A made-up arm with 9 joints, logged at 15 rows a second.
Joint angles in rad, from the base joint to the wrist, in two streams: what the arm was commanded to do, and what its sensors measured. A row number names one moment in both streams.
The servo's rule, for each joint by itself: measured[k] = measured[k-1] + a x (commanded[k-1-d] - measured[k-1]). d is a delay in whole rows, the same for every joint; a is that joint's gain. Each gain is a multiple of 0.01, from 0.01 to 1. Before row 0 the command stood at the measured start. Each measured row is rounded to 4 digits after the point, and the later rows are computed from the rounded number. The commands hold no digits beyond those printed.
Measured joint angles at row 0: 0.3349, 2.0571, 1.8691, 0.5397, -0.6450, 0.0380, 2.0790, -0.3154, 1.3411
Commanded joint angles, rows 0 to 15: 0.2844, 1.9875, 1.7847, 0.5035, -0.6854, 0.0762, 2.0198, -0.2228, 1.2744; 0.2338, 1.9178, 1.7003, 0.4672, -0.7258, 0.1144, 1.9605, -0.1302, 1.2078; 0.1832, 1.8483, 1.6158, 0.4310, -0.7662, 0.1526, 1.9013, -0.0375, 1.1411; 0.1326, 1.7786, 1.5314, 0.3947, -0.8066, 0.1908, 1.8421, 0.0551, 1.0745; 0.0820, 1.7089, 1.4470, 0.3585, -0.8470, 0.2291, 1.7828, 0.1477, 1.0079; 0.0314, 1.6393, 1.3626, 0.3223, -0.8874, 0.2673, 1.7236, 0.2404, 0.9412; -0.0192, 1.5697, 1.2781, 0.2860, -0.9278, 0.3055, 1.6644, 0.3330, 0.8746; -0.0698, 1.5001, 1.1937, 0.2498, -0.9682, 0.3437, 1.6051, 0.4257, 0.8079; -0.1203, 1.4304, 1.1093, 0.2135, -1.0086, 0.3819, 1.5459, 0.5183, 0.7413; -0.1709, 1.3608, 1.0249, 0.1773, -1.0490, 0.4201, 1.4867, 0.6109, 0.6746; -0.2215, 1.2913, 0.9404, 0.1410, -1.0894, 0.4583, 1.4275, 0.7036, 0.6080; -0.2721, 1.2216, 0.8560, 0.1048, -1.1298, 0.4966, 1.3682, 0.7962, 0.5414; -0.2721, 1.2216, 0.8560, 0.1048, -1.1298, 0.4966, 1.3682, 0.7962, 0.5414; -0.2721, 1.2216, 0.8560, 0.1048, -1.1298, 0.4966, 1.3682, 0.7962, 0.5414; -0.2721, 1.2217, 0.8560, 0.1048, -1.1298, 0.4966, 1.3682, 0.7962, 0.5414; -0.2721, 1.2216, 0.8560, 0.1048, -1.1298, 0.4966, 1.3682, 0.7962, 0.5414
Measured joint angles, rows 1 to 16: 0.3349, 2.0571, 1.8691, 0.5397, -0.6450, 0.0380, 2.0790, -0.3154, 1.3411; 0.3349, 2.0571, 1.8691, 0.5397, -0.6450, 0.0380, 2.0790, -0.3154, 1.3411; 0.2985, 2.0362, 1.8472, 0.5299, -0.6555, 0.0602, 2.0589, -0.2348, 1.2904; 0.2519, 2.0007, 1.8090, 0.5130, -0.6738, 0.0916, 2.0254, -0.1438, 1.2276; 0.2024, 1.9550, 1.7588, 0.4909, -0.6978, 0.1270, 1.9832, -0.0513, 1.1619; 0.1521, 1.9021, 1.6997, 0.4649, -0.7261, 0.1640, 1.9352, 0.0413, 1.0955; 0.1016, 1.8441, 1.6340, 0.4362, -0.7575, 0.2018, 1.8834, 0.1339, 1.0289; 0.0511, 1.7827, 1.5634, 0.4054, -0.7913, 0.2398, 1.8291, 0.2266, 0.9622; 0.0005, 1.7188, 1.4892, 0.3732, -0.8268, 0.2779, 1.7731, 0.3192, 0.8956; -0.0501, 1.6532, 1.4124, 0.3399, -0.8636, 0.3161, 1.7160, 0.4119, 0.8289; -0.1006, 1.5864, 1.3336, 0.3058, -0.9013, 0.3543, 1.6582, 0.5045, 0.7623; -0.1512, 1.5187, 1.2533, 0.2711, -0.9397, 0.3925, 1.5999, 0.5971, 0.6956; -0.2018, 1.4505, 1.1719, 0.2360, -0.9786, 0.4307, 1.5413, 0.6898, 0.6290; -0.2524, 1.3818, 1.0898, 0.2006, -1.0179, 0.4689, 1.4824, 0.7824, 0.5624; -0.2666, 1.3337, 1.0290, 0.1747, -1.0470, 0.4850, 1.4436, 0.7944, 0.5464; -0.2706, 1.3001, 0.9840, 0.1558, -1.0685, 0.4917, 1.4180, 0.7960, 0.5426
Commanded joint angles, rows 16 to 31: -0.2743, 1.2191, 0.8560, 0.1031, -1.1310, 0.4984, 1.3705, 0.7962, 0.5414; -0.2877, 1.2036, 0.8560, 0.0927, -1.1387, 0.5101, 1.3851, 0.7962, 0.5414; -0.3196, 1.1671, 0.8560, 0.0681, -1.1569, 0.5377, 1.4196, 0.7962, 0.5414; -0.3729, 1.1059, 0.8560, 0.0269, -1.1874, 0.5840, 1.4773, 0.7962, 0.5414; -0.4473, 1.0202, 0.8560, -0.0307, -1.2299, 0.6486, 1.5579, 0.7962, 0.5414; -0.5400, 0.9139, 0.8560, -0.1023, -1.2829, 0.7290, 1.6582, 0.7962, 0.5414; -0.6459, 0.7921, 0.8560, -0.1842, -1.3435, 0.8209, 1.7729, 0.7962, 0.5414; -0.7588, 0.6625, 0.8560, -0.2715, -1.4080, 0.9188, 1.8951, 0.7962, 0.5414; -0.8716, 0.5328, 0.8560, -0.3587, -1.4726, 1.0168, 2.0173, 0.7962, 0.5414; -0.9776, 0.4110, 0.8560, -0.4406, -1.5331, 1.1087, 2.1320, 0.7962, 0.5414; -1.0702, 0.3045, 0.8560, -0.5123, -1.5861, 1.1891, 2.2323, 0.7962, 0.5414; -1.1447, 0.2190, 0.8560, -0.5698, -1.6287, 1.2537, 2.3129, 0.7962, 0.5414; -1.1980, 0.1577, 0.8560, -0.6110, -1.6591, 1.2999, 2.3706, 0.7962, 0.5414; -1.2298, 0.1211, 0.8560, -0.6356, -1.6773, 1.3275, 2.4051, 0.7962, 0.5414; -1.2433, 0.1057, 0.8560, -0.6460, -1.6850, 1.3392, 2.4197, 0.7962, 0.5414; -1.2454, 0.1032, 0.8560, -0.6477, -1.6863, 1.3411, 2.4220, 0.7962, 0.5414
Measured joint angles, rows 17 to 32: -0.2717, 1.2766, 0.9507, 0.1420, -1.0844, 0.4945, 1.4011, 0.7962, 0.5417; -0.2720, 1.2601, 0.9261, 0.1320, -1.0962, 0.4957, 1.3899, 0.7962, 0.5415; -0.2737, 1.2478, 0.9079, 0.1242, -1.1052, 0.4973, 1.3833, 0.7962, 0.5414; -0.2838, 1.2345, 0.8944, 0.1157, -1.1139, 0.5047, 1.3839, 0.7962, 0.5414; -0.3096, 1.2143, 0.8844, 0.1028, -1.1251, 0.5238, 1.3960, 0.7962, 0.5414; -0.3552, 1.1818, 0.8770, 0.0823, -1.1413, 0.5587, 1.4236, 0.7962, 0.5414; -0.4215, 1.1333, 0.8715, 0.0518, -1.1643, 0.6108, 1.4693, 0.7962, 0.5414; -0.5068, 1.0675, 0.8675, 0.0102, -1.1951, 0.6794, 1.5335, 0.7962, 0.5414; -0.6070, 0.9849, 0.8645, -0.0423, -1.2337, 0.7615, 1.6149, 0.7962, 0.5414; -0.7163, 0.8882, 0.8623, -0.1042, -1.2790, 0.8527, 1.7102, 0.7962, 0.5414; -0.8281, 0.7816, 0.8607, -0.1729, -1.3293, 0.9479, 1.8146, 0.7962, 0.5414; -0.9357, 0.6704, 0.8595, -0.2452, -1.3823, 1.0412, 1.9225, 0.7962, 0.5414; -1.0325, 0.5606, 0.8586, -0.3173, -1.4353, 1.1270, 2.0278, 0.7962, 0.5414; -1.1133, 0.4581, 0.8579, -0.3855, -1.4856, 1.2005, 2.1247, 0.7962, 0.5414; -1.1743, 0.3680, 0.8574, -0.4464, -1.5307, 1.2582, 2.2083, 0.7962, 0.5414; -1.2143, 0.2939, 0.8570, -0.4975, -1.5688, 1.2984, 2.2752, 0.7962, 0.5414
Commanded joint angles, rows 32 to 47: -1.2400, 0.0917, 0.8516, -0.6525, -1.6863, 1.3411, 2.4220, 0.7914, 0.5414; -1.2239, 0.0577, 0.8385, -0.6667, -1.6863, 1.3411, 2.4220, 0.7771, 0.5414; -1.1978, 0.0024, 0.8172, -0.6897, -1.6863, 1.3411, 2.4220, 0.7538, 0.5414; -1.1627, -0.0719, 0.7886, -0.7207, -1.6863, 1.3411, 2.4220, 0.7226, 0.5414; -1.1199, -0.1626, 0.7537, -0.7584, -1.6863, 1.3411, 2.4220, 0.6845, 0.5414; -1.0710, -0.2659, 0.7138, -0.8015, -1.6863, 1.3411, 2.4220, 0.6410, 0.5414; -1.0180, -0.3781, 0.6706, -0.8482, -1.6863, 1.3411, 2.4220, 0.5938, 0.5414; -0.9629, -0.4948, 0.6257, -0.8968, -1.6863, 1.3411, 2.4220, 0.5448, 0.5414; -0.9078, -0.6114, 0.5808, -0.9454, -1.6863, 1.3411, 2.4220, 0.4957, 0.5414; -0.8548, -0.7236, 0.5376, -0.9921, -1.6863, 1.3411, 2.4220, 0.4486, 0.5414; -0.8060, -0.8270, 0.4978, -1.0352, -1.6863, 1.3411, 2.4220, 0.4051, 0.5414; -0.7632, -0.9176, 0.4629, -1.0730, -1.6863, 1.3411, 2.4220, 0.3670, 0.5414; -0.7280, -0.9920, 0.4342, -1.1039, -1.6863, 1.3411, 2.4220, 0.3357, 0.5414; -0.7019, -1.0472, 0.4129, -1.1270, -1.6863, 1.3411, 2.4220, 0.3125, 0.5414; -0.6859, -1.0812, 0.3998, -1.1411, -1.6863, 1.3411, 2.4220, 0.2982, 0.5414; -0.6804, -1.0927, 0.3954, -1.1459, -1.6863, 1.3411, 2.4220, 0.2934, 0.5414
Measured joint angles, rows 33 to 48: -1.2352, 0.2374, 0.8567, -0.5376, -1.5990, 1.3221, 2.3243, 0.7962, 0.5414; -1.2425, 0.1971, 0.8565, -0.5673, -1.6217, 1.3331, 2.3575, 0.7962, 0.5414; -1.2407, 0.1655, 0.8552, -0.5903, -1.6385, 1.3377, 2.3794, 0.7920, 0.5414; -1.2286, 0.1332, 0.8509, -0.6109, -1.6509, 1.3397, 2.3939, 0.7790, 0.5414; -1.2064, 0.0940, 0.8421, -0.6322, -1.6601, 1.3405, 2.4035, 0.7571, 0.5414; -1.1749, 0.0442, 0.8282, -0.6561, -1.6669, 1.3408, 2.4098, 0.7271, 0.5414; -1.1353, -0.0178, 0.8088, -0.6837, -1.6719, 1.3410, 2.4139, 0.6900, 0.5414; -1.0890, -0.0922, 0.7841, -0.7155, -1.6756, 1.3411, 2.4167, 0.6474, 0.5414; -1.0379, -0.1780, 0.7546, -0.7513, -1.6784, 1.3411, 2.4185, 0.6008, 0.5414; -0.9839, -0.2730, 0.7211, -0.7906, -1.6805, 1.3411, 2.4197, 0.5521, 0.5414; -0.9291, -0.3745, 0.6846, -0.8324, -1.6820, 1.3411, 2.4205, 0.5030, 0.5414; -0.8756, -0.4792, 0.6464, -0.8755, -1.6831, 1.3411, 2.4210, 0.4557, 0.5414; -0.8255, -0.5835, 0.6078, -0.9186, -1.6839, 1.3411, 2.4213, 0.4117, 0.5414; -0.7806, -0.6837, 0.5701, -0.9603, -1.6845, 1.3411, 2.4215, 0.3728, 0.5414; -0.7427, -0.7762, 0.5348, -0.9991, -1.6850, 1.3411, 2.4217, 0.3405, 0.5414; -0.7133, -0.8575, 0.5031, -1.0336, -1.6853, 1.3411, 2.4218, 0.3161, 0.5414
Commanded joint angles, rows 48 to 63: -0.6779, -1.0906, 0.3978, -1.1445, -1.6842, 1.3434, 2.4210, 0.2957, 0.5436; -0.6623, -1.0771, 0.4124, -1.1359, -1.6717, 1.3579, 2.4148, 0.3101, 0.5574; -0.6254, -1.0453, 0.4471, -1.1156, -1.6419, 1.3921, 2.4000, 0.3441, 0.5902; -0.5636, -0.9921, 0.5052, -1.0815, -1.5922, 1.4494, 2.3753, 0.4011, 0.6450; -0.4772, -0.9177, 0.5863, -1.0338, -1.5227, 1.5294, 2.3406, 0.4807, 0.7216; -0.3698, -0.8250, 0.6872, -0.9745, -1.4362, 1.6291, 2.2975, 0.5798, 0.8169; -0.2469, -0.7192, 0.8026, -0.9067, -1.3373, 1.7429, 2.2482, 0.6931, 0.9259; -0.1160, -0.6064, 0.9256, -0.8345, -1.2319, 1.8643, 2.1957, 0.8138, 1.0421; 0.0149, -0.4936, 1.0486, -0.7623, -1.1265, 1.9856, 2.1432, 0.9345, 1.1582; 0.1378, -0.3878, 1.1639, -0.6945, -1.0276, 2.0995, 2.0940, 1.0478, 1.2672; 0.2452, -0.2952, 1.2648, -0.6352, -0.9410, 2.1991, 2.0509, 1.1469, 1.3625; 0.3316, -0.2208, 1.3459, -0.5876, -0.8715, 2.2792, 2.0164, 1.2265, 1.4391; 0.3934, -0.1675, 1.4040, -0.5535, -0.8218, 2.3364, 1.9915, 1.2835, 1.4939; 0.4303, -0.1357, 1.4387, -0.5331, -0.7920, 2.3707, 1.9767, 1.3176, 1.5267; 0.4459, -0.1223, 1.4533, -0.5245, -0.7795, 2.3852, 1.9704, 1.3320, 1.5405; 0.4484, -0.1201, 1.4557, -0.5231, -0.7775, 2.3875, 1.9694, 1.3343, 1.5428
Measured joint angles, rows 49 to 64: -0.6936, -0.9246, 0.4762, -1.0626, -1.6856, 1.3411, 2.4219, 0.3005, 0.5414; -0.6841, -0.9750, 0.4552, -1.0851, -1.6858, 1.3411, 2.4219, 0.2943, 0.5414; -0.6796, -1.0097, 0.4403, -1.1011, -1.6854, 1.3424, 2.4216, 0.2955, 0.5431; -0.6671, -1.0299, 0.4330, -1.1105, -1.6818, 1.3514, 2.4193, 0.3082, 0.5540; -0.6371, -1.0345, 0.4367, -1.1119, -1.6714, 1.3750, 2.4127, 0.3394, 0.5815; -0.5842, -1.0218, 0.4545, -1.1037, -1.6508, 1.4182, 2.4000, 0.3931, 0.6298; -0.5072, -0.9906, 0.4888, -1.0848, -1.6175, 1.4827, 2.3798, 0.4693, 0.6996; -0.4083, -0.9409, 0.5404, -1.0550, -1.5704, 1.5676, 2.3518, 0.5654, 0.7887; -0.2921, -0.8744, 0.6086, -1.0150, -1.5098, 1.6693, 2.3166, 0.6765, 0.8930; -0.1653, -0.7940, 0.6910, -0.9663, -1.4375, 1.7824, 2.2755, 0.7960, 1.0063; -0.0356, -0.7039, 0.7840, -0.9112, -1.3566, 1.9003, 2.2305, 0.9165, 1.1217; 0.0892, -0.6091, 0.8828, -0.8527, -1.2711, 2.0158, 2.1841, 1.0307, 1.2323; 0.2015, -0.5149, 0.9821, -0.7940, -1.1853, 2.1221, 2.1388, 1.1318, 1.3313; 0.2952, -0.4267, 1.0767, -0.7383, -1.1037, 2.2132, 2.0972, 1.2142, 1.4132; 0.3659, -0.3489, 1.1618, -0.6884, -1.0304, 2.2847, 2.0613, 1.2745, 1.4745; 0.4123, -0.2849, 1.2338, -0.6465, -0.9684, 2.3346, 2.0325, 1.3120, 1.5142
